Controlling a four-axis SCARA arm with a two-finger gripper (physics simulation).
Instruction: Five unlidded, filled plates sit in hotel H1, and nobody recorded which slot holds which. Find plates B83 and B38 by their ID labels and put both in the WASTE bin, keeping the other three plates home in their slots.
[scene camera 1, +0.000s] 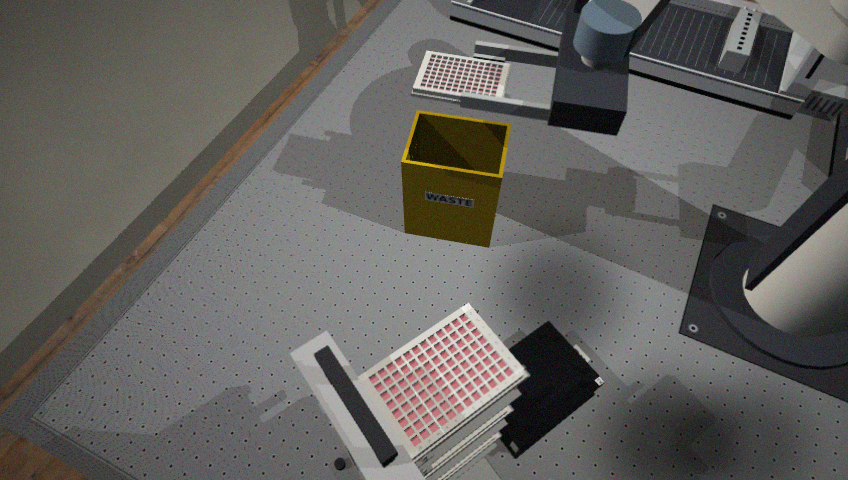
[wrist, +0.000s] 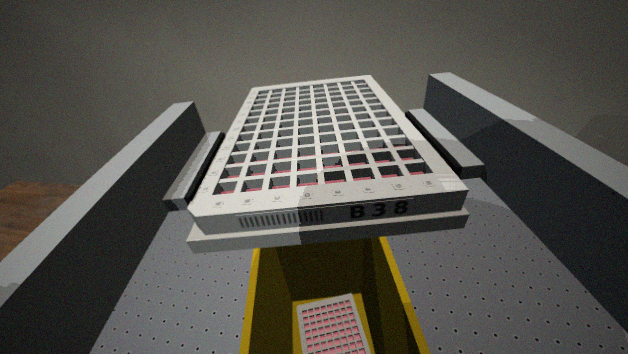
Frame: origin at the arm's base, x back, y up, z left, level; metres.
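Seen in the pictures: gripper, fingertip midpoint: (scene camera 1: 468, 72) (wrist: 313, 109); arm's base at its link origin: (scene camera 1: 783, 301).
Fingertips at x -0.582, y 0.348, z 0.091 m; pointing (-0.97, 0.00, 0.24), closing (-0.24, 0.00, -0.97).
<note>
Pixels of each thing's top centre, then the offset from my fingertips to it. "spot": a spot on its surface instead. Level surfaces: height alone.
- plate B38 at its top centre: (wrist: 314, 116) (scene camera 1: 462, 75) dx -0.008, dy -0.007, dz +0.002 m
- open yellow WASTE bin at its top centre: (wrist: 322, 269) (scene camera 1: 457, 142) dx -0.005, dy -0.136, dz +0.007 m
- pink-filled plate at its top centre: (wrist: 334, 345) dx -0.009, dy -0.315, dz +0.005 m
- filled plate at its top centre: (scene camera 1: 441, 374) dx +0.162, dy +0.053, dz +0.429 m
- black pad at a spot on its surface: (scene camera 1: 550, 386) spot: dx +0.270, dy -0.276, dz +0.264 m
- long dark ribbed tray at its surface level: dy -0.287 m
- white slotted block at a spot on its surface: (scene camera 1: 739, 38) spot: dx +0.371, dy -0.241, dz -0.626 m
My gripper (scene camera 1: 470, 74) (wrist: 313, 109) is shut on plate B38 (scene camera 1: 458, 76) (wrist: 315, 130), a white gridded plate with pink fill; its B38 label faces the wrist camera. The plate is held level and raised. In the wrist view the open yellow WASTE bin (scene camera 1: 449, 223) (wrist: 250, 305) shows below and nearer the camera than the plate. Another pink-filled plate (wrist: 332, 325) lies inside the bin; its ID is not readable. Hotel H1 (scene camera 1: 355, 404) stands at the front, with a filled plate (scene camera 1: 443, 380) on top and edges of more below; their labels do not show.
A black pad (scene camera 1: 550, 386) lies right of the hotel. The arm's base plate (scene camera 1: 702, 297) is at the right. A long dark ribbed tray (scene camera 1: 672, 41) with a white slotted block (scene camera 1: 739, 38) is at the back. A wooden table edge (scene camera 1: 196, 184) runs along the left.
</note>
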